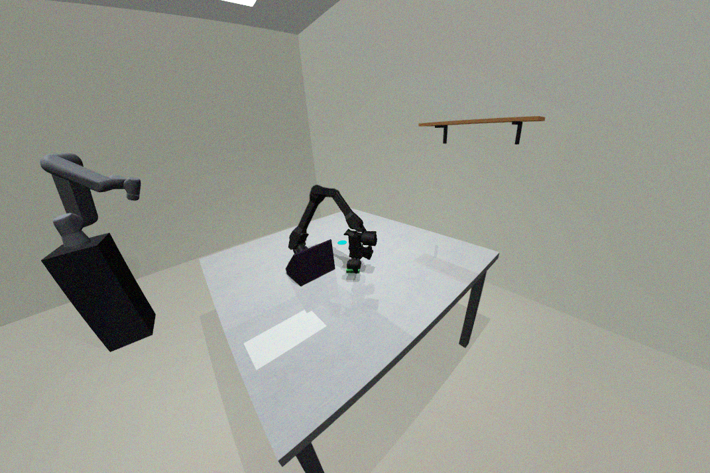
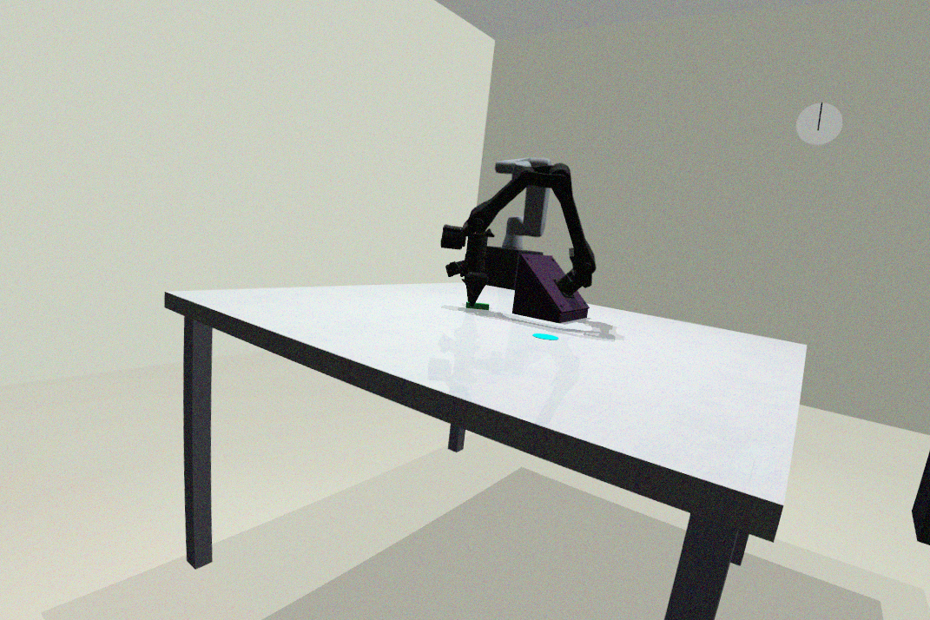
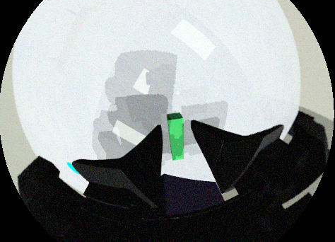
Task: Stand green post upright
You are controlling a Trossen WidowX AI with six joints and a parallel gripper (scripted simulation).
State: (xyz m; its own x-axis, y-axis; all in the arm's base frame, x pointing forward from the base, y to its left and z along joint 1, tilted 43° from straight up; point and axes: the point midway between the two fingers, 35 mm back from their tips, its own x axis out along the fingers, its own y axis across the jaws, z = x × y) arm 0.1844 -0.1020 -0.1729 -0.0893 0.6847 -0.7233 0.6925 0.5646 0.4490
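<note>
Right now my gripper tip is 14 cm short of the cyan circle, 34 cm to the right of it and 1 cm above it. Also, from my gripper tip: green post (1 cm behind, 1 cm to the left).
</note>
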